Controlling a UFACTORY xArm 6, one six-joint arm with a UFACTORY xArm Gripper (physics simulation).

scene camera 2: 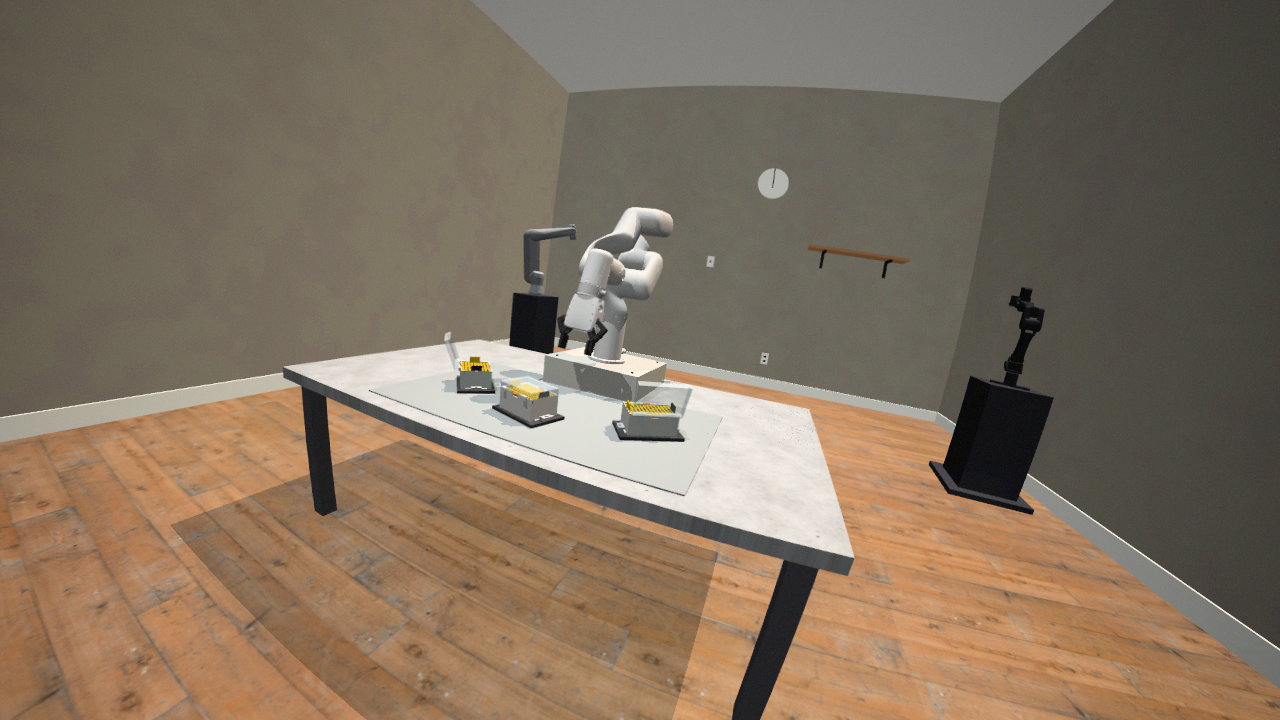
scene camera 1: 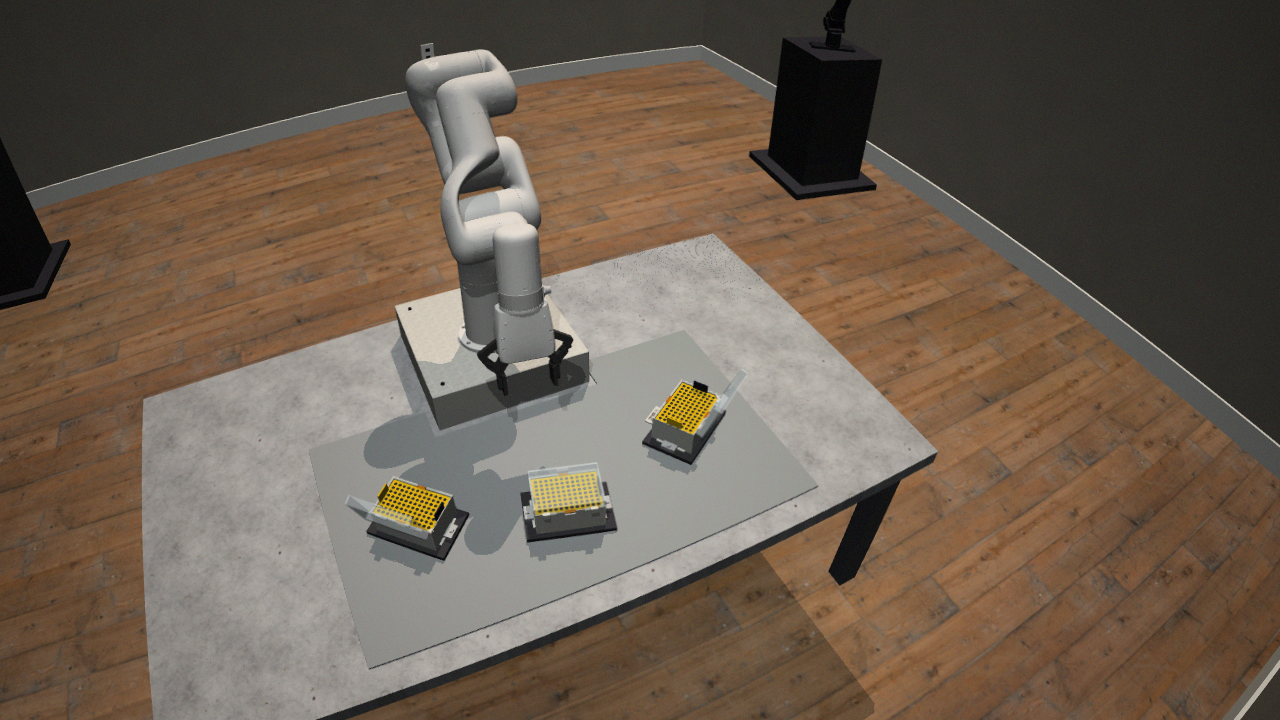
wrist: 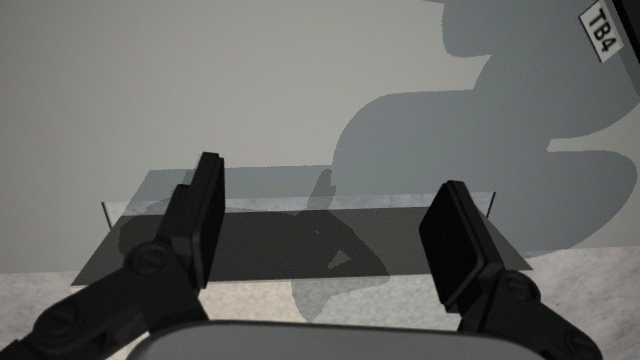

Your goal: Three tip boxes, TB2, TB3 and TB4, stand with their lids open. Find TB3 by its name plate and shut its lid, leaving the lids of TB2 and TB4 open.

Labels:
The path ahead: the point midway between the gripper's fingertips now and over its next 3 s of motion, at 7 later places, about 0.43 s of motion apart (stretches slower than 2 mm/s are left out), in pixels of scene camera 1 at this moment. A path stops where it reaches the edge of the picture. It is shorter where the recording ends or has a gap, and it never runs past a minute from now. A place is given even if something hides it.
My gripper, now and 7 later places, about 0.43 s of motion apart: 529,387; 527,355; 526,344; 525,343; 523,337; 520,270; 519,271; 428,296

